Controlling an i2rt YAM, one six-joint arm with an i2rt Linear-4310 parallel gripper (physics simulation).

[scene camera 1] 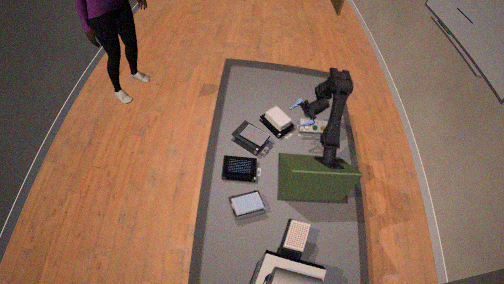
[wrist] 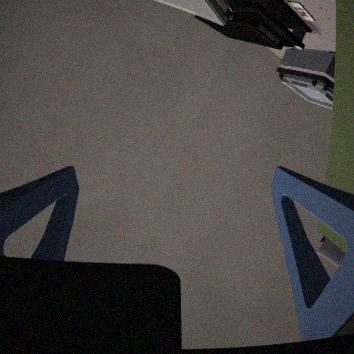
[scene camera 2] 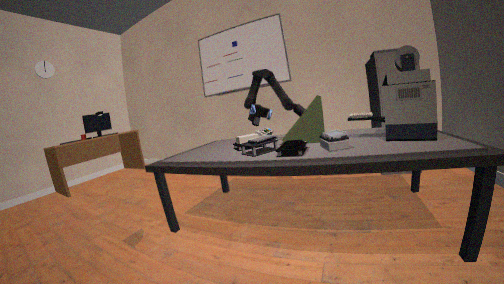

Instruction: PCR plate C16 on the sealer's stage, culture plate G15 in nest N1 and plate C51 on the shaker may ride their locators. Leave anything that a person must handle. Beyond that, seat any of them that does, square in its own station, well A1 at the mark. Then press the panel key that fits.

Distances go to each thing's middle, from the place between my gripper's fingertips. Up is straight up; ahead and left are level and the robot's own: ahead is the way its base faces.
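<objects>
The pale blue plate (wrist: 303,87) is 25 cm ahead of my hand, and it's sitting 12 cm below it and 39 cm to the left of it.
</objects>
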